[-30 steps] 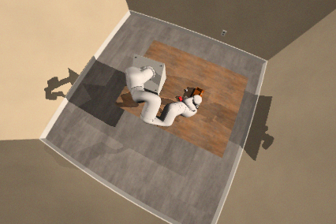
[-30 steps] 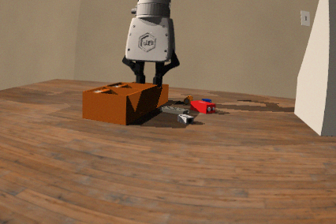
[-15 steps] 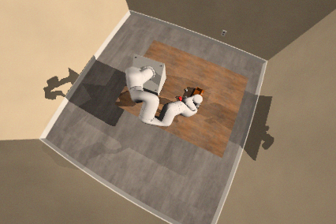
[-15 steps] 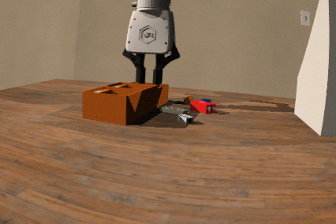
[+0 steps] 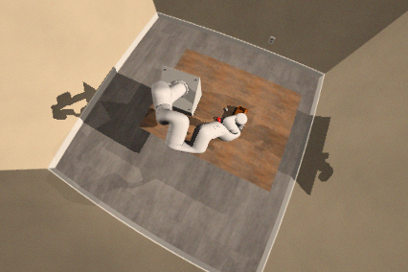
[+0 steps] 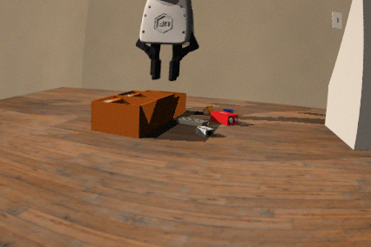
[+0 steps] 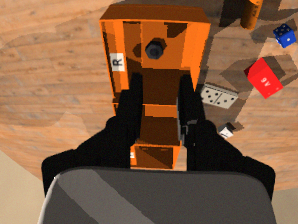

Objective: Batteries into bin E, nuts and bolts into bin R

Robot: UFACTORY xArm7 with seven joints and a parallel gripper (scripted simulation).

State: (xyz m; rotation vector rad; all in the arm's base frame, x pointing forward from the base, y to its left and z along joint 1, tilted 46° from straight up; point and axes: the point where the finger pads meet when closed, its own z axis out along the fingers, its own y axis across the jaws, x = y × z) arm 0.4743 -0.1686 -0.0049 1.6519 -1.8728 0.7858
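Now: the orange cylindrical battery 90 mm behind my hand, 80 mm below it and 50 mm to the right of it. Also, from my hand: blue piece (130 mm behind, 80 mm below, 10 mm to the right); small black piece (80 mm below, 10 mm ahead); orange bin (80 mm to the left, 60 mm below, 20 mm ahead).
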